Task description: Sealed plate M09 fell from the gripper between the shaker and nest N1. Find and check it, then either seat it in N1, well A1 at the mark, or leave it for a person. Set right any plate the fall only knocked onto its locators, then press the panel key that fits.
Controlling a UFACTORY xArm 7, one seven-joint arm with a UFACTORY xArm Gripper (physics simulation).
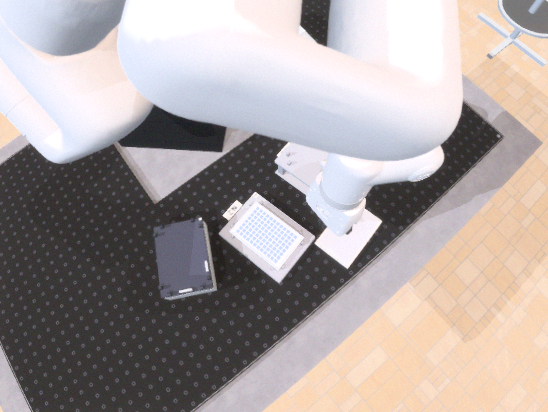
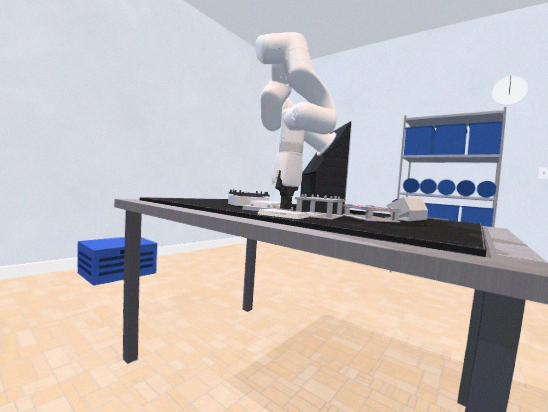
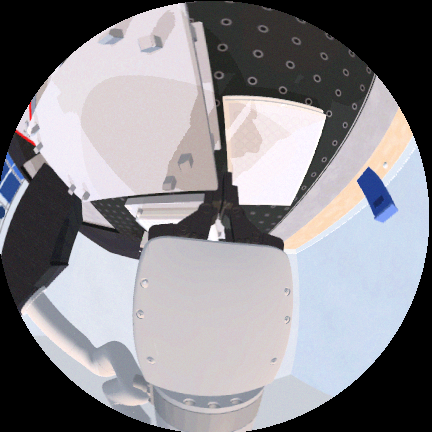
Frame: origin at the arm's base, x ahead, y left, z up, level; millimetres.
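Where they show: gripper, fingertip midpoint: (image 1: pixel 325 222) (image 2: pixel 285 208) (image 3: pixel 220 180); arm's base, origin of the base link: (image 2: pixel 327 145).
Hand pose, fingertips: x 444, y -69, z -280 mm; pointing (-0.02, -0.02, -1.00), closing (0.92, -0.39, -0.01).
Observation:
Things, the pixels of their centre, and the offset from my fingertips. "pt": a spot on its surface instead.
- blank white plate-sized piece, body centre: (image 3: pixel 269 161) (image 1: pixel 349 232) (image 2: pixel 283 213) dx +52, dy +8, dz -11 mm
- raised light nest, body centre: (image 3: pixel 104 125) (image 1: pixel 321 167) (image 2: pixel 320 205) dx -64, dy +102, dz +16 mm
- well plate, body centre: (image 3: pixel 178 230) (image 1: pixel 266 234) (image 2: pixel 268 202) dx -94, dy -85, dz +10 mm
- dark-topped box, surface spot: (image 1: pixel 182 257) pt dx -210, dy -210, dz +37 mm
- red-edged raised platform, body centre: (image 2: pixel 369 212) dx -146, dy +263, dz +4 mm
- light wedge-shaped housing, body centre: (image 2: pixel 408 208) dx -309, dy +414, dz +24 mm
A blank white plate-sized piece (image 1: pixel 346 247) (image 2: pixel 278 213) (image 3: pixel 287 155) lies low on the black mat; no mark or seal detail can be read. My gripper (image 1: pixel 349 231) (image 2: pixel 286 207) (image 3: pixel 220 180) points down, shut and empty, with its tips low at this piece's edge; contact cannot be told. A raised light nest (image 1: pixel 299 162) (image 2: pixel 320 199) (image 3: pixel 125 115) with locator posts and a bare top stands beside it. A well plate (image 1: pixel 266 234) with blue wells sits on a nest (image 1: pixel 281 275) whose label (image 1: pixel 232 210) seems to read N2. A dark-topped box (image 1: pixel 182 257) (image 2: pixel 245 199), perhaps the shaker, stands farther along.
A red-edged raised platform (image 2: pixel 372 208) (image 3: pixel 22 136) and a light wedge-shaped housing (image 2: pixel 411 209) stand beyond the raised nest. A black upright block (image 1: pixel 175 132) (image 2: pixel 332 170) (image 3: pixel 40 235) is near the arm's base. A blue crate (image 2: pixel 116 260) (image 3: pixel 377 196) is on the floor.

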